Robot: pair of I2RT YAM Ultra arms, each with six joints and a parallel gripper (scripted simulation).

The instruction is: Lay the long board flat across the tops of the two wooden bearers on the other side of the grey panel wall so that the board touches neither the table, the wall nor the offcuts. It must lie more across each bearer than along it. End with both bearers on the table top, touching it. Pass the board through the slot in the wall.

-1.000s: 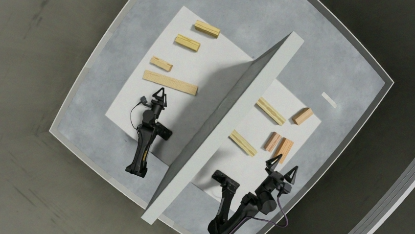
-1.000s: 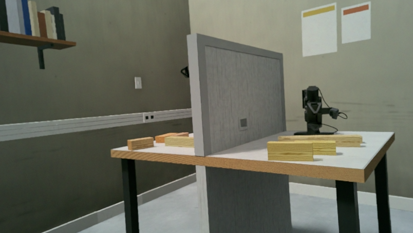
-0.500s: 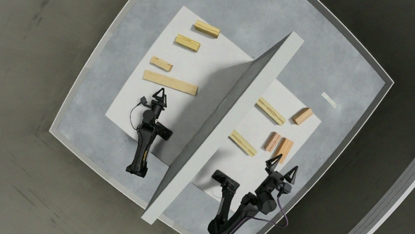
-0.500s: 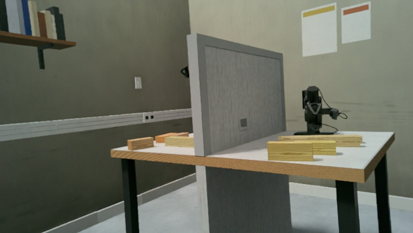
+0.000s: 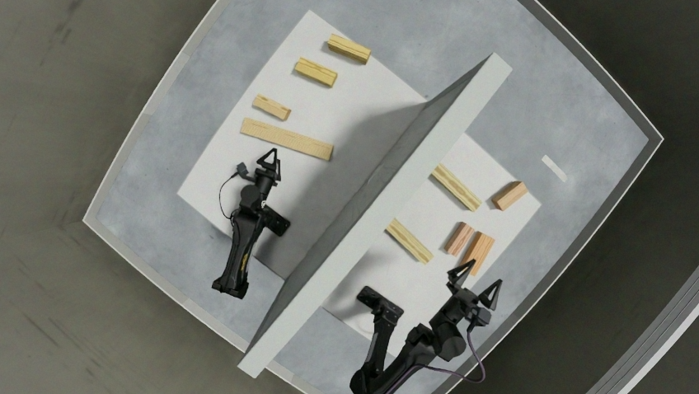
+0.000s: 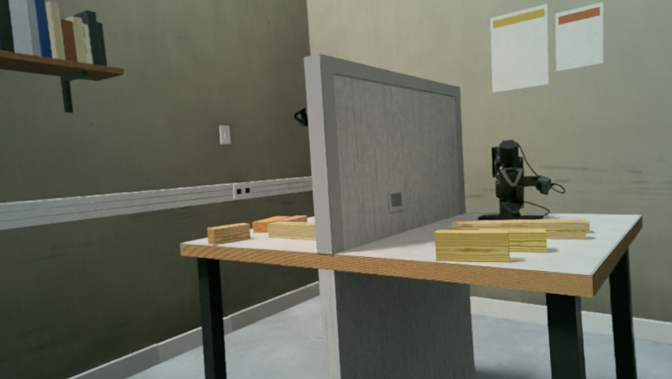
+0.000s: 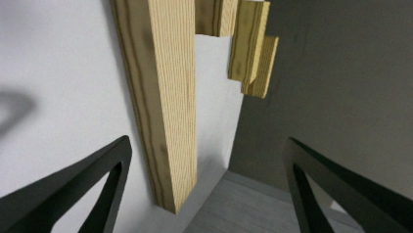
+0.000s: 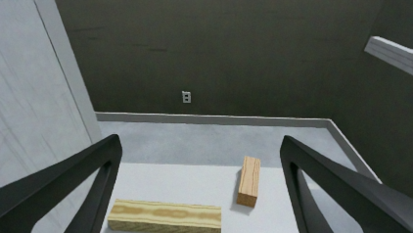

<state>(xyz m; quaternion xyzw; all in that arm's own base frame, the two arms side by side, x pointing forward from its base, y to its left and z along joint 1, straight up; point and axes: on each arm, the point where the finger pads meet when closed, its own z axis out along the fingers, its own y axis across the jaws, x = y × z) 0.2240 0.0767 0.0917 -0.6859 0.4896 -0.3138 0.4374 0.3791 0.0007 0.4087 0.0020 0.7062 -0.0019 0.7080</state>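
Now: left hand 6 cm short of the long board, 2 cm to the right of it and 8 cm above it. Round my left hand: offcut: 44 cm ahead, 77 cm to the right, 7 cm below; wooden bearer: 32 cm ahead, 56 cm to the right, 7 cm below.
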